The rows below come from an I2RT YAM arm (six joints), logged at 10 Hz.
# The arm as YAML. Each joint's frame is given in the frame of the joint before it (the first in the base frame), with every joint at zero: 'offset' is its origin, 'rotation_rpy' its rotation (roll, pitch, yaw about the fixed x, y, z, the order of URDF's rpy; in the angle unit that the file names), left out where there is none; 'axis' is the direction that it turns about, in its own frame. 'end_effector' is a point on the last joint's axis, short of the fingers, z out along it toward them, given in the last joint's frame.
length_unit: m
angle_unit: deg
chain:
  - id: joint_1
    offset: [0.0, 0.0, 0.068]
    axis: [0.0, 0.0, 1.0]
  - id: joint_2
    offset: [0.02, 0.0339, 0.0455]
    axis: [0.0, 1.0, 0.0]
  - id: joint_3
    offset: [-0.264, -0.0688, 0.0]
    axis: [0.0, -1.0, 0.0]
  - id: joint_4
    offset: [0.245, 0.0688, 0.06]
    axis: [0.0, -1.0, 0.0]
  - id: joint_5
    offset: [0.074, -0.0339, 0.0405]
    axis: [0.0, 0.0, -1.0]
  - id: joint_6
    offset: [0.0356, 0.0, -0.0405]
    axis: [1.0, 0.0, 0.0]
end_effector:
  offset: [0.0, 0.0, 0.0]
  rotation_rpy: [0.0, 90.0, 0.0]
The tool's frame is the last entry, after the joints.
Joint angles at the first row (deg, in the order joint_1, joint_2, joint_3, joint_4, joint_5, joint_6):
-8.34 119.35 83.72 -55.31 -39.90 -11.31
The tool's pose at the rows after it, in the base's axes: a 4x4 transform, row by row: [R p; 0 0 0 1], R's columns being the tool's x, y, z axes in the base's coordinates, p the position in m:
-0.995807 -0.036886 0.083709 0.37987; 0.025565 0.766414 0.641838 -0.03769; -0.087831 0.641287 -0.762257 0.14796; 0 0 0 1
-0.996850 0.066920 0.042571 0.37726; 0.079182 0.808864 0.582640 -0.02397; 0.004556 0.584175 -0.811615 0.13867; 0 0 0 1
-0.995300 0.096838 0.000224 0.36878; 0.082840 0.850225 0.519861 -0.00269; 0.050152 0.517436 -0.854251 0.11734; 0 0 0 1
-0.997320 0.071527 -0.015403 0.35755; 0.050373 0.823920 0.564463 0.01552; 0.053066 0.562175 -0.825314 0.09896; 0 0 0 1
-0.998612 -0.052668 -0.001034 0.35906; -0.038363 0.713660 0.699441 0.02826; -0.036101 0.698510 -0.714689 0.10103; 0 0 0 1
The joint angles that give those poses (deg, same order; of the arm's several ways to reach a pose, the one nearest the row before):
-9.13 119.42 83.68 -55.70 -40.32 -10.02
-6.79 119.50 81.95 -54.33 -35.70 -2.76
-3.29 119.68 77.21 -49.52 -31.27 1.72
-0.73 119.68 72.05 -43.94 -34.35 2.61
0.54 119.61 71.44 -41.39 -44.38 -2.33

